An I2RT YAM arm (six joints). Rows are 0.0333 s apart.
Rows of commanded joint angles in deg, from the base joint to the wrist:
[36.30, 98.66, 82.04, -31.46, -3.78, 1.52]
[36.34, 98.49, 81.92, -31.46, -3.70, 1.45]
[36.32, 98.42, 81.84, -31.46, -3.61, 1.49]
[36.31, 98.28, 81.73, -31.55, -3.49, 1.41]
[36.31, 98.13, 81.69, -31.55, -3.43, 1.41]
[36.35, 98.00, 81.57, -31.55, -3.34, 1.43]
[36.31, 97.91, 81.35, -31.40, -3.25, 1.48]
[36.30, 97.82, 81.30, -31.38, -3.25, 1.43]
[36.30, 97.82, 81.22, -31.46, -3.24, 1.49]
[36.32, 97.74, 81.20, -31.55, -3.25, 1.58]
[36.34, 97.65, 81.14, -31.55, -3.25, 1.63]
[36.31, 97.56, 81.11, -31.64, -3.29, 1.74]
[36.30, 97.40, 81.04, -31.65, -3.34, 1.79]
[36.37, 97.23, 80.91, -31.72, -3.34, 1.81]
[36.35, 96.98, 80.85, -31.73, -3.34, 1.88]
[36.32, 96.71, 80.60, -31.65, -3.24, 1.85]
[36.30, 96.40, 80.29, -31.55, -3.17, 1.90]
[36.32, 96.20, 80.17, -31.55, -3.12, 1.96]
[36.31, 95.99, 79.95, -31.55, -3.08, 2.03]
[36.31, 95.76, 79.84, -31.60, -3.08, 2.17]
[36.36, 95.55, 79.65, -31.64, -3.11, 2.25]
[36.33, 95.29, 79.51, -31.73, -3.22, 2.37]
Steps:
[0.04, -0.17, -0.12, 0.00, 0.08, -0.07]
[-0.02, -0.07, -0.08, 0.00, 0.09, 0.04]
[-0.01, -0.14, -0.11, -0.09, 0.12, -0.08]
[0.00, -0.15, -0.04, 0.00, 0.06, 0.00]
[0.04, -0.13, -0.12, 0.00, 0.09, 0.02]
[-0.04, -0.09, -0.22, 0.15, 0.09, 0.05]
[-0.01, -0.09, -0.05, 0.02, 0.00, -0.05]
[0.00, 0.00, -0.08, -0.08, 0.01, 0.06]
[0.02, -0.08, -0.02, -0.09, -0.01, 0.09]
[0.02, -0.09, -0.06, 0.00, 0.00, 0.05]
[-0.03, -0.09, -0.03, -0.09, -0.04, 0.11]
[-0.01, -0.16, -0.07, -0.01, -0.05, 0.05]
[0.07, -0.17, -0.13, -0.07, 0.00, 0.02]
[-0.02, -0.25, -0.06, -0.01, 0.00, 0.07]
[-0.03, -0.27, -0.25, 0.08, 0.10, -0.03]
[-0.02, -0.31, -0.31, 0.10, 0.07, 0.05]
[0.02, -0.20, -0.12, 0.00, 0.05, 0.06]
[-0.01, -0.21, -0.22, 0.00, 0.04, 0.07]
[0.00, -0.23, -0.11, -0.05, 0.00, 0.14]
[0.05, -0.21, -0.19, -0.04, -0.03, 0.08]
[-0.03, -0.26, -0.14, -0.09, -0.11, 0.12]

